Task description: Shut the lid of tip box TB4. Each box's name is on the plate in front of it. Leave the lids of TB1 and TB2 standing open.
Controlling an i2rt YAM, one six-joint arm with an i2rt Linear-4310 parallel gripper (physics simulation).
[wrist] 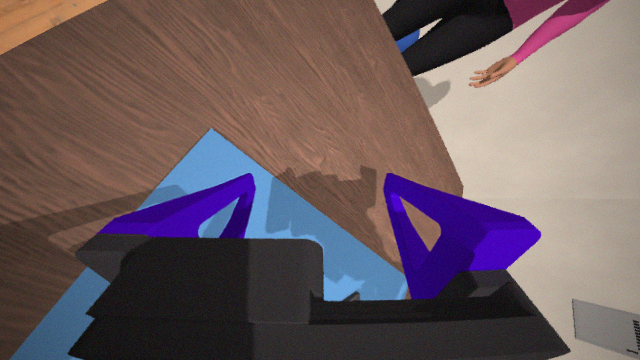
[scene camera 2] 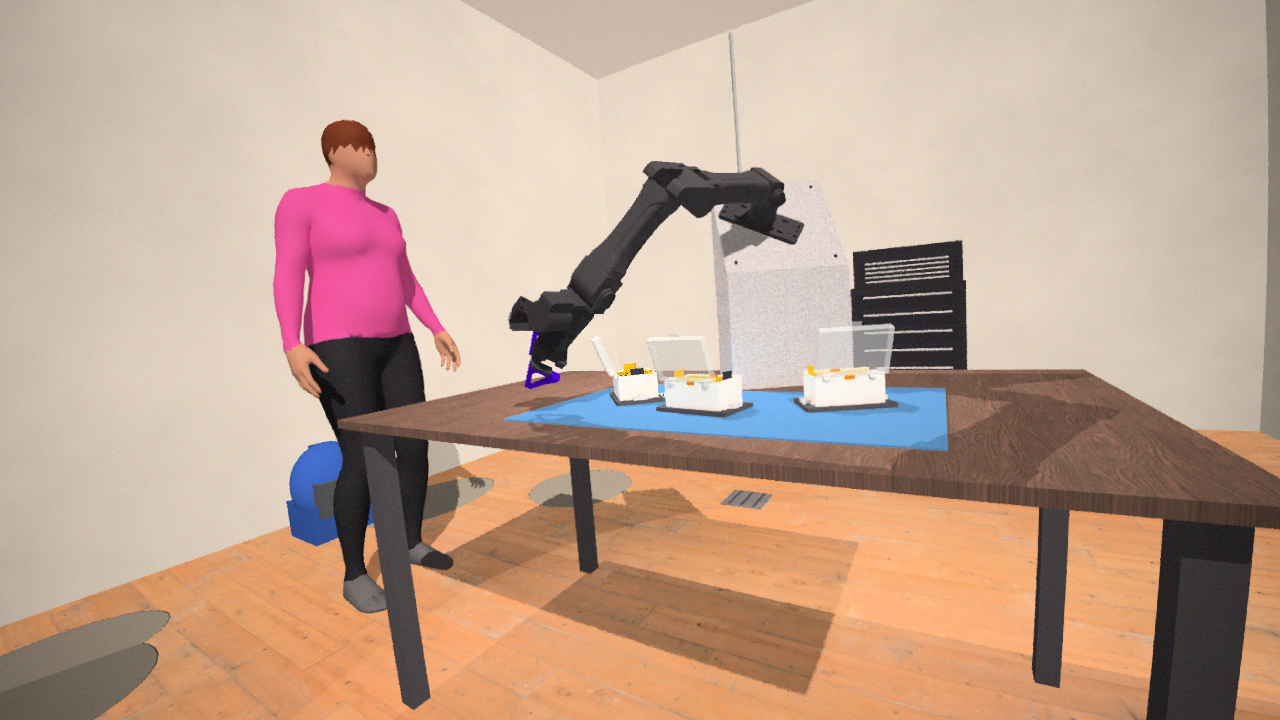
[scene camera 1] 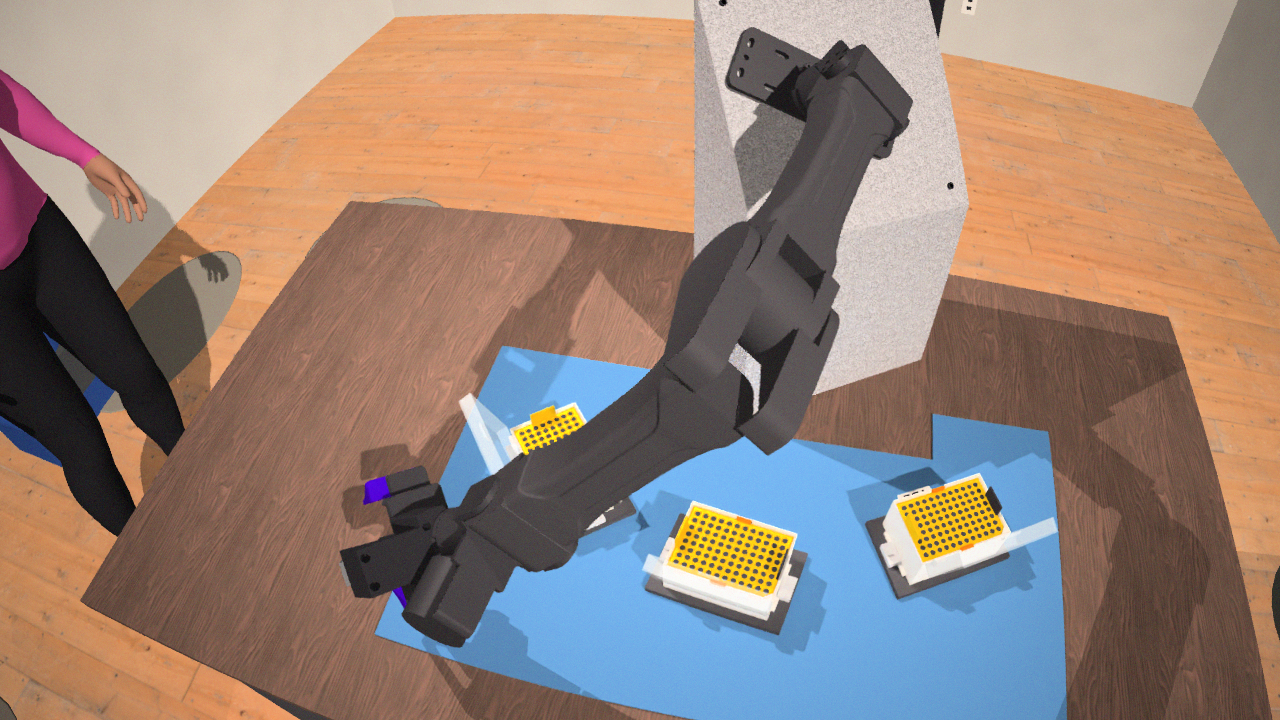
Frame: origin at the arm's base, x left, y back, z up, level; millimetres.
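Seen in the pictures: gripper, fingertip midpoint: (wrist: 319, 180) (scene camera 2: 529, 370); arm's base, link origin: (scene camera 2: 760, 221) (scene camera 1: 817, 94).
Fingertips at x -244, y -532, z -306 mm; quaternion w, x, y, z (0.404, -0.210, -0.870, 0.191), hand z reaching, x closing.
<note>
Offsets run from my fingertips to a thing's top centre. Level surfaces: height alone.
The left box, TB4 {dz -22, dx +100, dy +222 mm} (scene camera 1: 548, 428) (scene camera 2: 634, 385), has its clear lid {dz +65, dx +56, dy +157 mm} (scene camera 1: 484, 436) (scene camera 2: 604, 356) standing open at its left. The arm hides the box's front and most of its name plate in scene camera 1. Two more tip boxes, TB1 and TB2, stand to its right with lids open: the middle one (scene camera 1: 732, 550) (scene camera 2: 702, 394) and the right one (scene camera 1: 951, 519) (scene camera 2: 844, 390). Which is which I cannot read. My gripper (scene camera 1: 387, 542) (scene camera 2: 535, 367) (wrist: 319, 180) is open and empty, above the table left of TB4, apart from its lid.
The blue mat {dz -88 mm} (scene camera 1: 850, 653) (scene camera 2: 913, 429) (wrist: 212, 155) lies under the boxes on the brown table {dz -91 mm} (scene camera 1: 429, 268) (scene camera 2: 1029, 438) (wrist: 300, 90). The speckled pedestal (scene camera 1: 895, 286) (scene camera 2: 778, 313) stands behind. A person in pink (scene camera 1: 22, 188) (scene camera 2: 349, 259) stands beyond the table's left edge.
</note>
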